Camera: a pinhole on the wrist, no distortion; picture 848 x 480 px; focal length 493.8 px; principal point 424.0 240.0 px. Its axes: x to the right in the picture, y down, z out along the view. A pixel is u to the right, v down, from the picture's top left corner.
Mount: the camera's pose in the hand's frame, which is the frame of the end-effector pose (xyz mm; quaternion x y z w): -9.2 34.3 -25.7 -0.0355 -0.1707 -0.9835 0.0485
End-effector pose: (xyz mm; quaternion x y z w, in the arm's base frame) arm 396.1 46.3 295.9 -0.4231 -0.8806 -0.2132 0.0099
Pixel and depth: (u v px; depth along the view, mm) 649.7 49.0 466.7
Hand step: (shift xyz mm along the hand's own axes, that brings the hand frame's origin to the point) -215.5 344.0 371.1
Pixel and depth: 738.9 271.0 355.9
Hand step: -213.2 115.2 335.6
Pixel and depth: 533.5 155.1 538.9
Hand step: -109.1 294.0 460.0
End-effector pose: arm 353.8 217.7 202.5 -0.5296 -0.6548 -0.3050 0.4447
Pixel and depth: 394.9 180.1 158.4
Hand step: 6.4 106.8 115.9
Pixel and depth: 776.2 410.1 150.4
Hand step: -102.1 27.8 142.0
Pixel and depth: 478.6 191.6 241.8
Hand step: -25.4 136.3 195.8
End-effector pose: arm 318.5 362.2 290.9 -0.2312 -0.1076 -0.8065 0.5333
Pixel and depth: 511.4 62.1 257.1
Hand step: -50.6 204.5 188.9
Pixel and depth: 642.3 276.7 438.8
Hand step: -174.9 136.4 414.0
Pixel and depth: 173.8 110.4 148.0
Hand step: 69.0 127.1 93.9
